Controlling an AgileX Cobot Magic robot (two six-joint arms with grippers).
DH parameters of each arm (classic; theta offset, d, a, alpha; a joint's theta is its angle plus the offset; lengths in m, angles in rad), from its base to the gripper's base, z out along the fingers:
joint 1: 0 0.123 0 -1.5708
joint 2: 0.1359 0 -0.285 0
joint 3: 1.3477 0 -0.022 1.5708
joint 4: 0 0.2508 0 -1.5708
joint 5: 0 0 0.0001 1.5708
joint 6: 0 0.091 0 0
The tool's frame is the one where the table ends.
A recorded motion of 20 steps. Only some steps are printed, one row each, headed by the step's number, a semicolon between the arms.
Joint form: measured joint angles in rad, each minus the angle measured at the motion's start. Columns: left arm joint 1, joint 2, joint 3, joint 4, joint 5, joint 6; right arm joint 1, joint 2, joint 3, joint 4, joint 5, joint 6.
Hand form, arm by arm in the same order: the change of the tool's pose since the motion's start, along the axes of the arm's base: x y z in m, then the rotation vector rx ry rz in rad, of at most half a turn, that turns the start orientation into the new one. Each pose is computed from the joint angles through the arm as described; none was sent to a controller.
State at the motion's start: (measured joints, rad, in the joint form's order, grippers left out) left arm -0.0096 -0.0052 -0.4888 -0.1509 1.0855 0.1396; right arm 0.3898 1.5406 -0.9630 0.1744 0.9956 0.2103
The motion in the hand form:
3: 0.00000 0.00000 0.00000 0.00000 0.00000 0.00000; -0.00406 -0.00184 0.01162 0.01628 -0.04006 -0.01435
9: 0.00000 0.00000 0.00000 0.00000 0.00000 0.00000; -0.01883 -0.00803 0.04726 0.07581 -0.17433 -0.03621
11: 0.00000 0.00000 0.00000 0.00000 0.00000 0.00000; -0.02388 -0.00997 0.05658 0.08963 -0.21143 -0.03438
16: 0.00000 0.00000 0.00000 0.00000 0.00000 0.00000; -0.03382 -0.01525 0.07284 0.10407 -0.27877 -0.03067
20: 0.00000 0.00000 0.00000 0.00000 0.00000 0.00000; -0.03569 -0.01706 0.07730 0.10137 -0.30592 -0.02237
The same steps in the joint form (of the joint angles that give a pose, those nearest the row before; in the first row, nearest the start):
3: 0.0000 0.0000 0.0000 0.0000 0.0000 0.0000; 0.0000 -0.0443 0.0009 -0.0019 -0.0021 0.0152
9: 0.0000 0.0000 0.0000 0.0000 0.0000 0.0000; 0.0000 -0.1817 0.0009 -0.0019 -0.0147 0.0356
11: 0.0000 0.0000 0.0000 0.0000 0.0000 0.0000; 0.0012 -0.2194 0.0010 -0.0041 -0.0166 0.0356
16: 0.0000 0.0000 0.0000 0.0000 0.0000 0.0000; 0.0013 -0.2885 0.0010 -0.0190 -0.0152 0.0373
20: 0.0000 0.0000 0.0000 0.0000 0.0000 0.0000; 0.0012 -0.3058 -0.0006 -0.0314 -0.0196 0.0323

